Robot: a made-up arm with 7 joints.
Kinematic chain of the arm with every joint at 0, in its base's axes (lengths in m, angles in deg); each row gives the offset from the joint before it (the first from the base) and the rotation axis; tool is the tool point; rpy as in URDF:
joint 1: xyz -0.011 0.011 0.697 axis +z
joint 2: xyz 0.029 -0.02 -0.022 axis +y
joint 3: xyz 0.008 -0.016 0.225 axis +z
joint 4: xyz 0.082 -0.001 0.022 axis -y
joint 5: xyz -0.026 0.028 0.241 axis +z
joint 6: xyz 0.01 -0.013 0 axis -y
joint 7: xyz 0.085 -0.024 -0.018 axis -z
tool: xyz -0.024 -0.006 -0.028 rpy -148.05 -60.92 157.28
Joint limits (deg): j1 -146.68..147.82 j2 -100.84..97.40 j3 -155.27..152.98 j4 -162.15..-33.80 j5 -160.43..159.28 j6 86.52..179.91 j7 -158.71..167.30
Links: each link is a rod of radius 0.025 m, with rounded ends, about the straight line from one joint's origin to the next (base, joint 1, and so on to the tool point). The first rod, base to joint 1, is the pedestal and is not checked.
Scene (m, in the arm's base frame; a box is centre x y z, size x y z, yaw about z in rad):
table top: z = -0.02
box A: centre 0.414 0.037 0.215 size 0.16 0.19 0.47 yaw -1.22
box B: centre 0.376 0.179 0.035 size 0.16 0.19 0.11 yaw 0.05
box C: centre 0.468 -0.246 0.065 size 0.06 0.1 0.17 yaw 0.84
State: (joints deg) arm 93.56 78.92 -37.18 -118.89 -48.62 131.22 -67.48
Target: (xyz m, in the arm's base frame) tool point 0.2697 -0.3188 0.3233
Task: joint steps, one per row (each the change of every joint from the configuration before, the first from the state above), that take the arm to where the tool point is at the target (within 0.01 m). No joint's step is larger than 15 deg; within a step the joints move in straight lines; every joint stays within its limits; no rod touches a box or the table.
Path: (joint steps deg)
1: -3.98 -0.52 -14.21 6.39 0.11 8.12 -4.73
2: -3.98 -0.51 -14.21 6.39 0.10 8.11 -4.72
3: -3.98 -0.52 -14.21 6.39 0.11 8.12 -4.73
4: -3.99 -0.51 -14.22 6.40 0.11 8.11 -4.72
5: -3.98 -0.52 -14.21 6.39 0.10 8.12 -4.73
6: -3.98 -0.52 -14.21 6.39 0.11 8.11 -4.73
7: -11.62 3.60 13.17 -2.52 -0.97 -8.35 2.55
8: -11.62 3.60 13.16 -2.52 -0.98 -8.34 2.54
9: -11.62 3.59 13.17 -2.52 -0.97 -8.35 2.54
10: -11.62 3.60 13.16 -2.53 -0.98 -8.35 2.55
11: -11.62 3.59 13.17 -2.52 -0.97 -8.34 2.54
12: -11.62 3.60 13.16 -2.52 -0.97 -8.35 2.54

